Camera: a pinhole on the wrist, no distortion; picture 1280 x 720 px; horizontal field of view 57.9 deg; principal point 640.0 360.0 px. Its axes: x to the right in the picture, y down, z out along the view. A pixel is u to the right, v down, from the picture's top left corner.
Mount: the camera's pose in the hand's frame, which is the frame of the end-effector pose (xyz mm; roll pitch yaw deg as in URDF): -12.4 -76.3 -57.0 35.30 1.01 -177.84
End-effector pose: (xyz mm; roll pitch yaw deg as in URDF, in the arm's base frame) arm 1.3 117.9 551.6 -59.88 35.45 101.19
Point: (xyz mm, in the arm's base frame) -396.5 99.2 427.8
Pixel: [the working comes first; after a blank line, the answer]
In the camera's frame: -151.0 -57.5 483.8

279.0 222.6
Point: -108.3 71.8 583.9
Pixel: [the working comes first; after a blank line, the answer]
In the camera's frame: 18.3 -7.0 206.3

742.4 320.9
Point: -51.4 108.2 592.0
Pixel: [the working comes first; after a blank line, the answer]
In the camera's frame: 5.5 8.5 141.3

685.2 429.5
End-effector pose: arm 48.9 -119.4 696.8 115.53 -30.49 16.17
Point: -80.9 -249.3 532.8
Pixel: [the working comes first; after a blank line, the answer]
In the camera's frame: 204.1 40.2 175.3

outside the picture
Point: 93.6 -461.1 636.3
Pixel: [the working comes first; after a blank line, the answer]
In the camera's frame: 49.1 52.4 424.0

774.0 503.1
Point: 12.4 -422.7 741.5
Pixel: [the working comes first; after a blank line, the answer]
In the camera's frame: 52.3 -80.7 386.6

796.6 118.5
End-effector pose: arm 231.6 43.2 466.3 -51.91 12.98 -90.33
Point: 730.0 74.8 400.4
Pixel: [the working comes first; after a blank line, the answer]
In the camera's frame: -17.3 -125.5 584.5

605.7 111.5
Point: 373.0 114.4 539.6
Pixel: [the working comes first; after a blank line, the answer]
In the camera's frame: 66.1 17.5 236.7

963.1 445.4
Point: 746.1 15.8 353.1
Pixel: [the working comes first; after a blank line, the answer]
In the camera's frame: -86.5 -157.8 596.8

472.2 54.2
